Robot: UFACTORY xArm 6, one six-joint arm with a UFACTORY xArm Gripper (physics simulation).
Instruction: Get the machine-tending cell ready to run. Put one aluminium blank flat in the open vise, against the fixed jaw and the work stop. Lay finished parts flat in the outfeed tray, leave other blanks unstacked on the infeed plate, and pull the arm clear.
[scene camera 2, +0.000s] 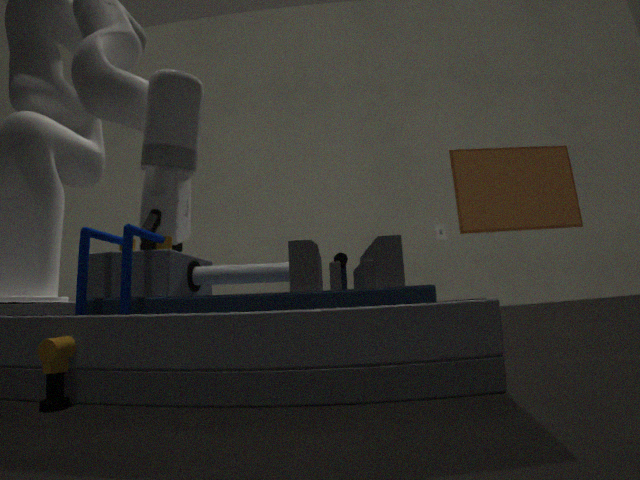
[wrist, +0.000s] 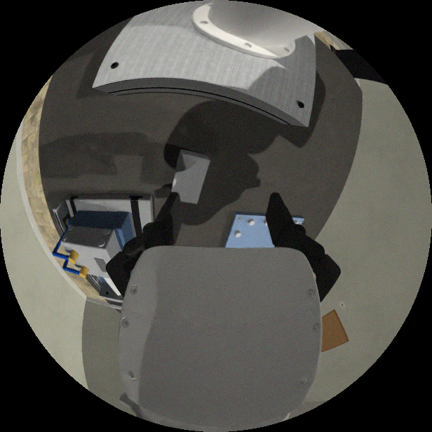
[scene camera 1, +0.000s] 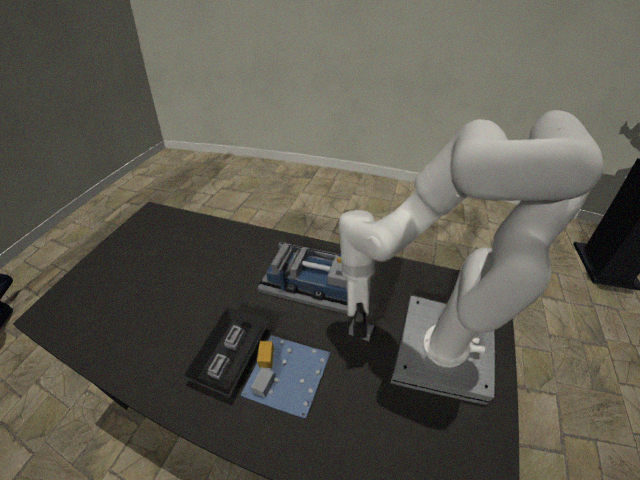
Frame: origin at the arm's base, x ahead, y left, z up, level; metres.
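Seen in the pictures: gripper, fingertip midpoint: (scene camera 1: 359,325); arm's base, origin of the base link: (scene camera 2: 22,304) (scene camera 1: 446,345).
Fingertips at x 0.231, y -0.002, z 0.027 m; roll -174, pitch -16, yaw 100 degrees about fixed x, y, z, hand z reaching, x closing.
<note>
Offsets run from my fingertips to a thing's middle. "*": to the spot under its first point.
My gripper (scene camera 1: 360,316) (wrist: 224,203) is open and empty, pointing down above the table. A grey aluminium blank {dz -0.066, dx -0.004, dy -0.032 m} (scene camera 1: 367,331) (wrist: 192,179) lies on the table below it, off to one side of the fingers in the wrist view. The vise {dz -0.033, dx +0.175, dy -0.188 m} (scene camera 1: 323,286) (scene camera 2: 421,293) (wrist: 100,220) has a gap between its moving jaw (scene camera 1: 298,261) (scene camera 2: 305,266) and fixed jaw (scene camera 1: 279,259) (scene camera 2: 383,264). A small grey piece {* dz -0.012, dx +0.234, dy -0.237 m} (scene camera 2: 334,275) shows between them; I cannot tell what it is. Two finished parts {* dz -0.050, dx +0.321, dy +0.088 m} (scene camera 1: 233,336) {* dz -0.050, dx +0.325, dy +0.183 m} (scene camera 1: 217,365) lie in the outfeed tray {* dz -0.070, dx +0.290, dy +0.058 m} (scene camera 1: 249,334). Another grey blank {dz -0.056, dx +0.197, dy +0.188 m} (scene camera 1: 263,382) is on the infeed plate {dz -0.078, dx +0.154, dy +0.142 m} (scene camera 1: 292,393) (wrist: 252,236).
An orange block {dz -0.056, dx +0.219, dy +0.111 m} (scene camera 1: 265,354) stands at the infeed plate's edge beside the tray, next to the grey blank. Blue pipes {* dz -0.003, dx +0.095, dy -0.251 m} (scene camera 2: 126,268) (wrist: 62,247) rise at the vise's actuator end. The robot's metal base plate (scene camera 1: 413,356) (wrist: 165,60) is on the other side of the loose blank.
</note>
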